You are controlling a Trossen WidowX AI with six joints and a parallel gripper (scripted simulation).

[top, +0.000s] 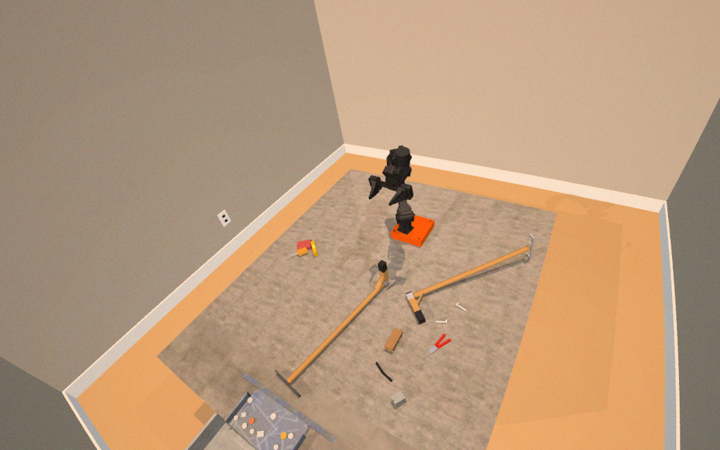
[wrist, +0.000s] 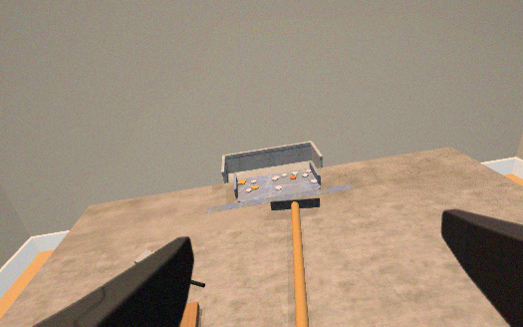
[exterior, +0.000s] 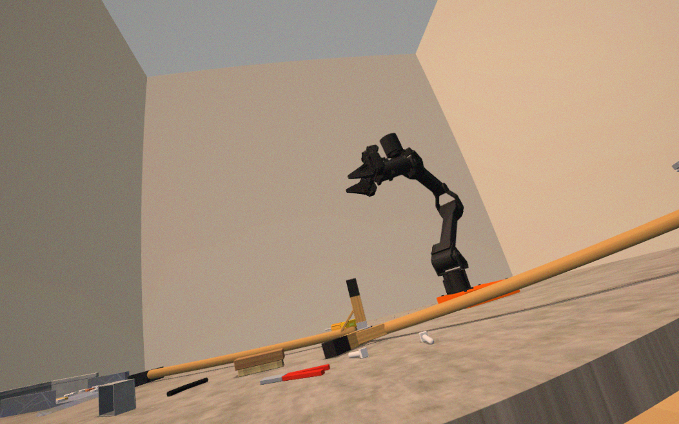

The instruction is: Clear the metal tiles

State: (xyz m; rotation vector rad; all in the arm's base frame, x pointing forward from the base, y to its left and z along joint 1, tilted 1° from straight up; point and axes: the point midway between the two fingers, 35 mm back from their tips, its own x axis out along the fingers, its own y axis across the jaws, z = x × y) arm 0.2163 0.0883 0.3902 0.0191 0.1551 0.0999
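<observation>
Right now my gripper tip is 360 mm above the long scraper, 340 mm short of it and 20 mm to the right of it. Round my gripper tip: wooden block (410 mm below, 260 mm ahead, 230 mm to the left); then orange-handled screwdriver (460 mm to the right, 410 mm below, 160 mm ahead); then black strip (420 mm below, 370 mm ahead, 270 mm to the left).
</observation>
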